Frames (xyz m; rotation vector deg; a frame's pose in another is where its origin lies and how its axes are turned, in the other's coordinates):
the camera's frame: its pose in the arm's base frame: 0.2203 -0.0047 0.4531 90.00 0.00 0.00
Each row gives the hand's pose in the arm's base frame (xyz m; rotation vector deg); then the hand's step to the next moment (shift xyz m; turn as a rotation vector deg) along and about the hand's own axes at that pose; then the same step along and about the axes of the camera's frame.
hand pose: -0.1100 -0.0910 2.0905 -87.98 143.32 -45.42
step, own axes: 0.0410 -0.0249 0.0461 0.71 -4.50 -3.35
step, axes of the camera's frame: 0.0160 -0.0203 0.0613 2.11 5.16 0.94
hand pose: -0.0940 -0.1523 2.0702 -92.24 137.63 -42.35
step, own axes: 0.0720 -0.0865 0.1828 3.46 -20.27 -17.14
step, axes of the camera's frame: 0.1133 -0.1066 0.1479 8.58 25.06 3.85
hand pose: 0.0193 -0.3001 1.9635 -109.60 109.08 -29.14
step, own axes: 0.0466 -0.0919 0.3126 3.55 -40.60 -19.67
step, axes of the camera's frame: 0.2402 -0.2214 0.0400 24.71 37.70 4.02
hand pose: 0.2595 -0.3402 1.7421 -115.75 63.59 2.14
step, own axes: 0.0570 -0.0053 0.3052 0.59 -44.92 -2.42
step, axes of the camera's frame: 0.1405 -0.2228 -0.1645 31.75 30.03 -10.70
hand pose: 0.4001 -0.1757 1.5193 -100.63 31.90 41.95
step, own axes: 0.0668 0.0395 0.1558 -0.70 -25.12 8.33
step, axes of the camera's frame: -0.0117 -0.1067 -0.1370 15.09 15.50 -15.26
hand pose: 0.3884 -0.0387 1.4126 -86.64 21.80 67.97
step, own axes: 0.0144 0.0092 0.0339 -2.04 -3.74 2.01
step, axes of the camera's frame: -0.0164 -0.0127 -0.0318 1.03 4.00 -2.26
